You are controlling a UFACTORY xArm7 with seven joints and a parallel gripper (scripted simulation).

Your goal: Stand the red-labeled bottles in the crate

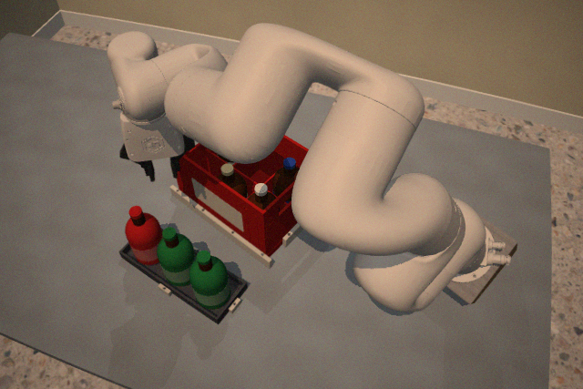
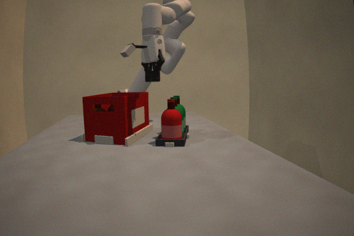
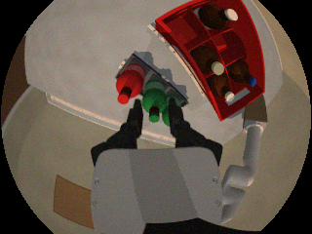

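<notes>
My gripper is now 160 mm above the red-labeled bottle, 60 mm to the right of it and 50 mm short of it. Also, from my hand: tray: 230 mm below, 80 mm to the left, 40 mm behind; crate: 160 mm below, 140 mm to the right, 100 mm behind.
</notes>
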